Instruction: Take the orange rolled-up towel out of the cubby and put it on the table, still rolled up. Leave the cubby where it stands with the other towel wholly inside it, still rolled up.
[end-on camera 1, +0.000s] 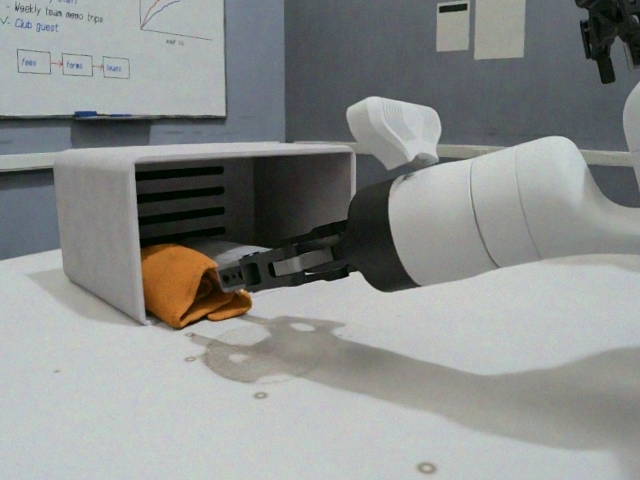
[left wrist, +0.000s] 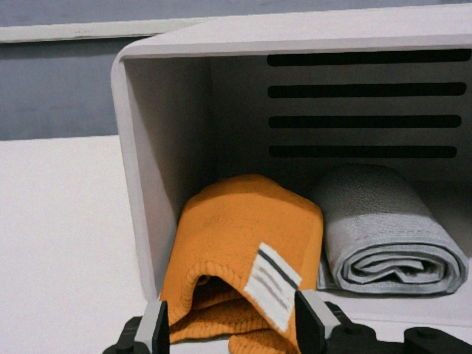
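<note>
The orange towel (end-on camera 1: 173, 281) (left wrist: 250, 215) lies against one side wall of the cubby (end-on camera 1: 98, 222) (left wrist: 300, 36), with its front end at and partly past the opening. Its roll looks loose, with a hollow fold at the front and a flap on the table (end-on camera 1: 155, 423) (left wrist: 60, 225). The grey towel (end-on camera 1: 232, 251) (left wrist: 387, 215) lies rolled up inside, beside the orange one. My left gripper (end-on camera 1: 230, 279) (left wrist: 232, 320) is open at the orange towel's front end, one finger to each side in the wrist view. My right gripper (end-on camera 1: 619, 62) is open, high up and away from the cubby.
The cubby's top board overhangs both towels, and its side wall stands close beside the orange one. The left arm (end-on camera 1: 465, 217) reaches in low over the table from the right of the picture. A whiteboard (end-on camera 1: 175, 93) hangs on the wall behind.
</note>
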